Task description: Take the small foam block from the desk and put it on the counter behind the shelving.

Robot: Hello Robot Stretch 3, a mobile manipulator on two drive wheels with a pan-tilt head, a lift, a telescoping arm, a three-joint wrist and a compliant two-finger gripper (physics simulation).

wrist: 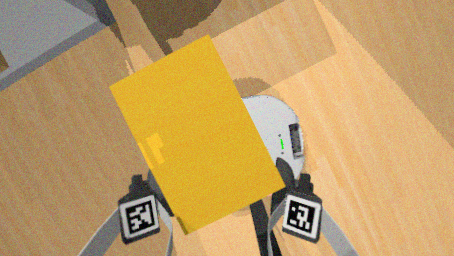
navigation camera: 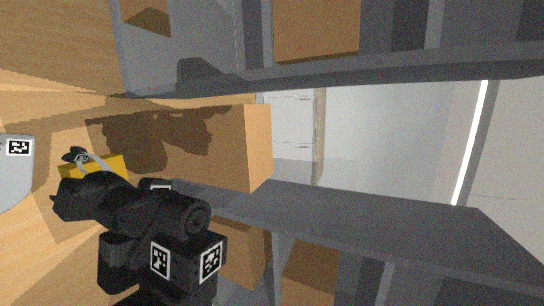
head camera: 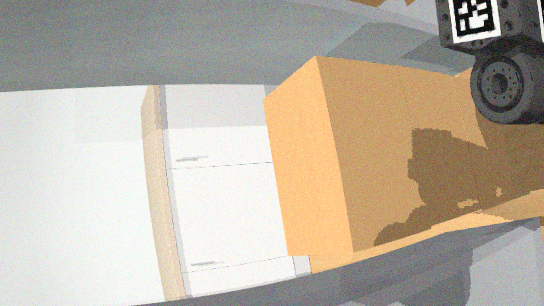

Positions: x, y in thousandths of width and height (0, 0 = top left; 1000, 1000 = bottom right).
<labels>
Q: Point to my gripper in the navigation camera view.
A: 124, 574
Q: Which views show the yellow foam block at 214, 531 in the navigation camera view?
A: The wrist view and the navigation camera view only.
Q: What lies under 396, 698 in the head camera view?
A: A white counter cabinet.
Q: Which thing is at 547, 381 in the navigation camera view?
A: A white counter cabinet.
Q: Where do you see my gripper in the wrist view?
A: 486, 693
</labels>
